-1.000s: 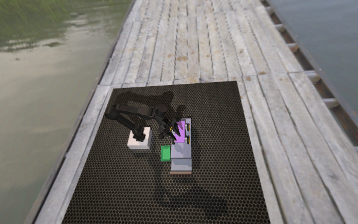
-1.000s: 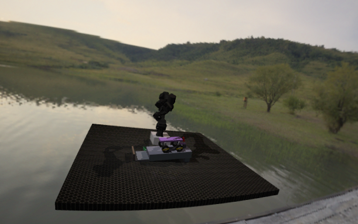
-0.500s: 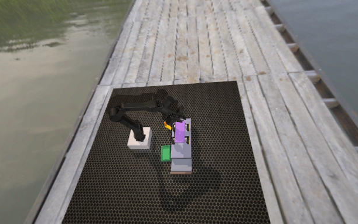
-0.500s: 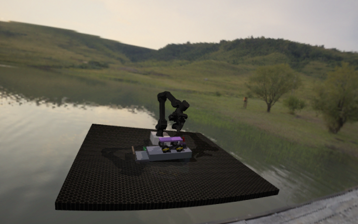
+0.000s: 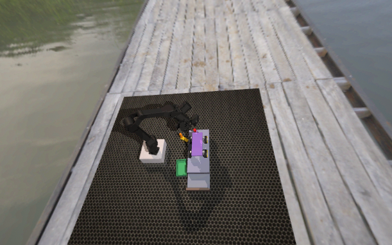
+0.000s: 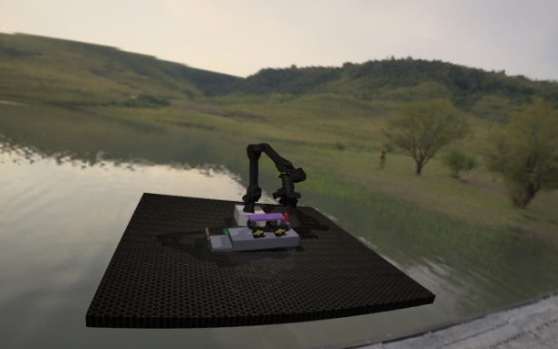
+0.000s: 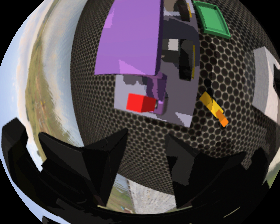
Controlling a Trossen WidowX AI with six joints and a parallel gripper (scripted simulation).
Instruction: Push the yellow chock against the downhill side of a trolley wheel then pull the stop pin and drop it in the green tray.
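My gripper tip is now 10 mm short of the red-headed stop pin, 20 mm to the left of it and 30 mm above it. Round my gripper tip: purple trolley: 60 mm ahead, 130 mm to the right, 50 mm below; then yellow chock: 90 mm behind, 30 mm to the right, 140 mm below; then grey ramp: 60 mm ahead, 130 mm to the right, 110 mm below.
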